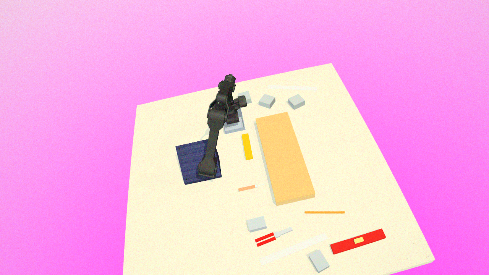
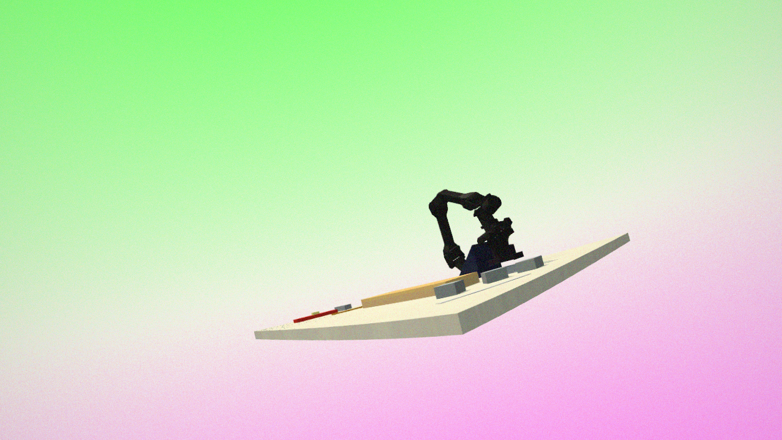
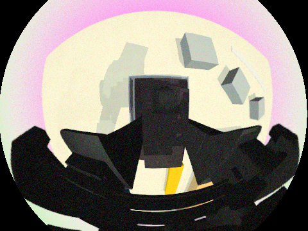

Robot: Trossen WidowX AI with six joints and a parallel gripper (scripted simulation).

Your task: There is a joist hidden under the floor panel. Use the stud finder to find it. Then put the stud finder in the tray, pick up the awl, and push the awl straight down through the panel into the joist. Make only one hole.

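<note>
My gripper tip is now 10 mm to the left of the grey tray and 50 mm above it. Also, from my gripper tip: awl: 20 mm ahead, 460 mm to the right, 60 mm below; stud finder: 10 mm to the left, 20 mm above; yellow block: 40 mm ahead, 220 mm to the right, 60 mm below.
</note>
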